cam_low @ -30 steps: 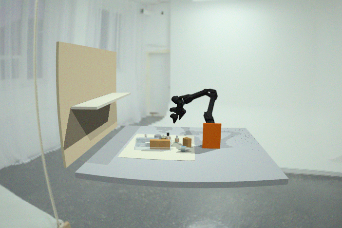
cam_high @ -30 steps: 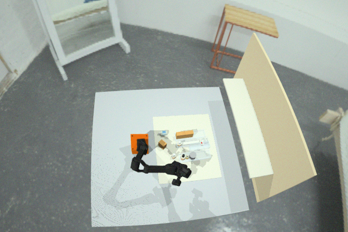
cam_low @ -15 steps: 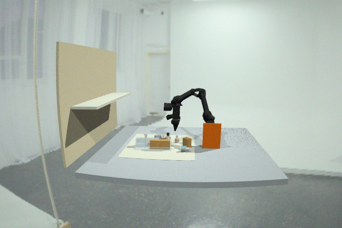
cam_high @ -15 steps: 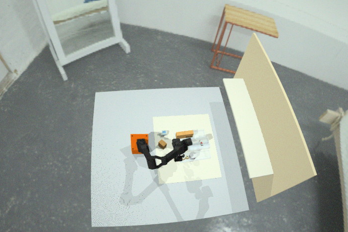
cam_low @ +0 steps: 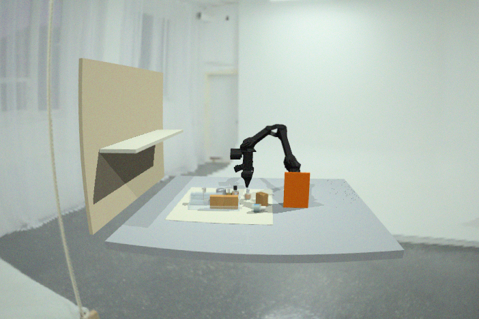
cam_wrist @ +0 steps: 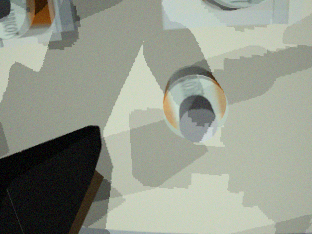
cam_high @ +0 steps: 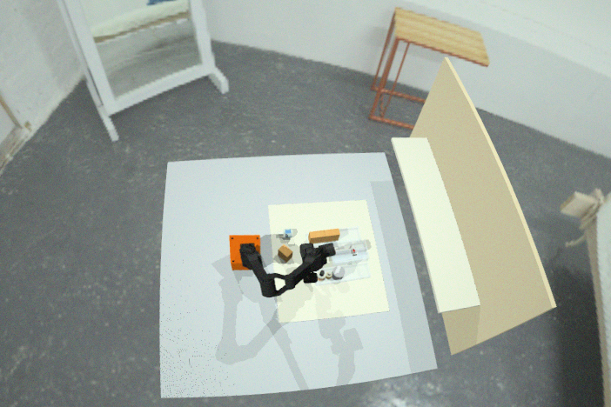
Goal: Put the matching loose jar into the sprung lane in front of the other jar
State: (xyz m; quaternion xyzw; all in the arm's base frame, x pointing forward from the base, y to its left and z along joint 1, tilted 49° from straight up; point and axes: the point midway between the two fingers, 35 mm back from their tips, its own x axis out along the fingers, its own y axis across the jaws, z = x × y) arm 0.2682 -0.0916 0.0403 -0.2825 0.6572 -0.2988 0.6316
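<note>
Right now the tan box is 110 mm to the left of my gripper tip, 90 mm behind it and 50 mm below it.
</note>
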